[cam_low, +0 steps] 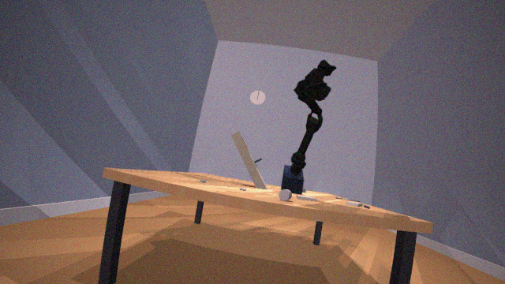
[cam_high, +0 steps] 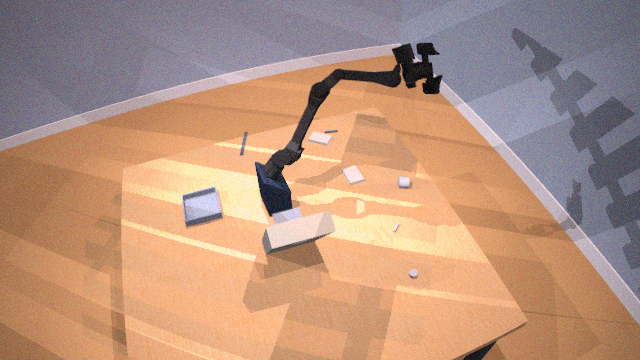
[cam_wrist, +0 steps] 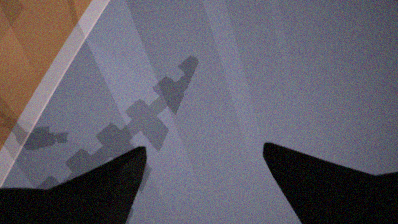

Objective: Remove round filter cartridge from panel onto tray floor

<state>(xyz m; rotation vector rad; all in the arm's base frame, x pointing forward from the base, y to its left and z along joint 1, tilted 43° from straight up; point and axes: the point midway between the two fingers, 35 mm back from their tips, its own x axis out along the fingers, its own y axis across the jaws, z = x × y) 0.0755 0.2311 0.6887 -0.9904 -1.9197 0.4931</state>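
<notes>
Right now the filter cartridge is 71 cm to the right of my gripper tip, 28 cm ahead of it and 24 cm below it. From my gripper tip the other things lie so: grey service panel (70 cm to the right, 31 cm below, 24 cm ahead); then small stick (48 cm below, 31 cm to the right, 25 cm ahead); then blue-rimmed tray (95 cm to the right, 48 cm below, 17 cm behind).
</notes>
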